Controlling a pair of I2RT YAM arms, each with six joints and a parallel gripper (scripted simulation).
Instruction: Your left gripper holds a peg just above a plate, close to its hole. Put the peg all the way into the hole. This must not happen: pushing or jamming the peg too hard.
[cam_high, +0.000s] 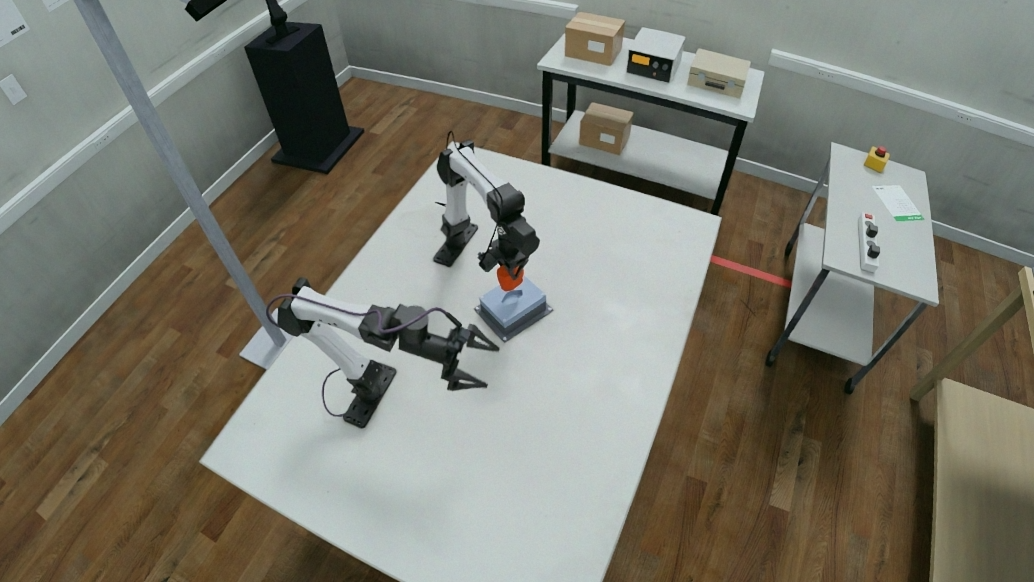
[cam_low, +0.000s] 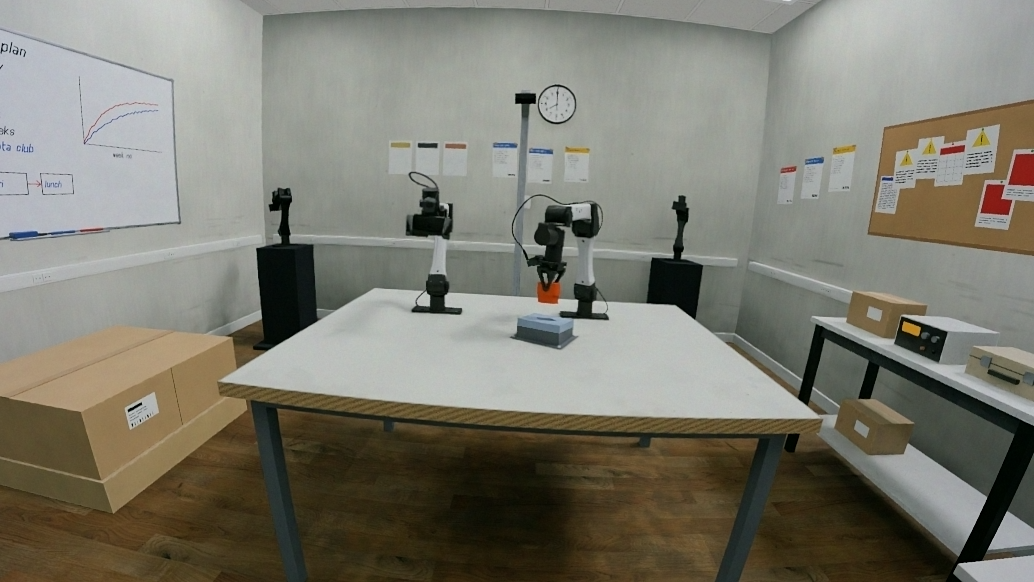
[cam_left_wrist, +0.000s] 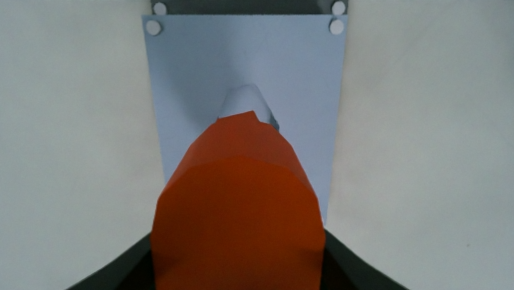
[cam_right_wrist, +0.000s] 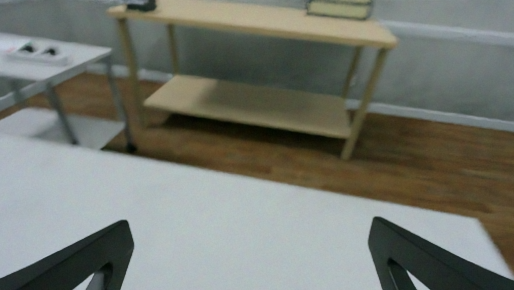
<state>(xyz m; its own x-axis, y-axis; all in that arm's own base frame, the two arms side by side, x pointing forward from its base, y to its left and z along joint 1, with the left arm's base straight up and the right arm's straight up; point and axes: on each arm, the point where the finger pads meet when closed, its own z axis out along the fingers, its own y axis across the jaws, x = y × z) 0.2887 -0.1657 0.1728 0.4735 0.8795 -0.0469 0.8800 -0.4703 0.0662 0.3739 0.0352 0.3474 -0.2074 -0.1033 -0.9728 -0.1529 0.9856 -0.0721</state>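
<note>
Right now my left hand is 120 mm above the pale blue plate. From my left hand the other things lie so: orange peg 20 mm below.
</note>
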